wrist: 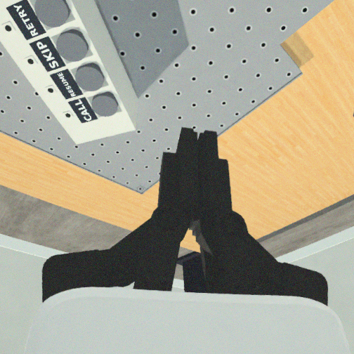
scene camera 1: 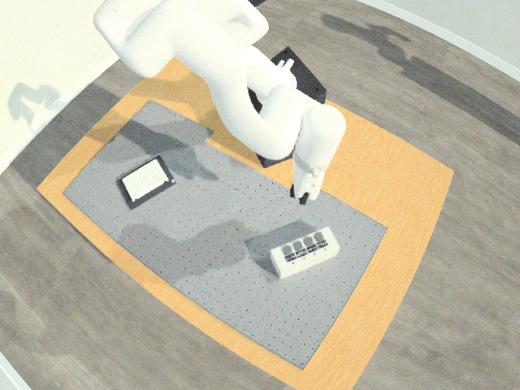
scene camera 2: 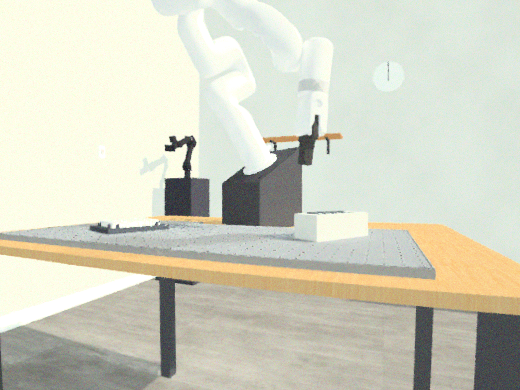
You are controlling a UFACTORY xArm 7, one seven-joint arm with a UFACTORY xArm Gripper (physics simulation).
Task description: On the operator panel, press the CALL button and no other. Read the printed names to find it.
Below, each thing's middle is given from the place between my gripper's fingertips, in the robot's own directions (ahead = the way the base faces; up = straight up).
Now: hand 120 mm above the skip button [wrist: 71,45], 60 mm to the right of it and 60 mm short of it. From my hand the other things lie so: operator panel [scene camera 2: 319,227] 140 mm below, 80 mm to the left, 60 mm ahead; then white slab [scene camera 1: 150,176] 430 mm to the right, 150 mm below, 150 mm ahead.
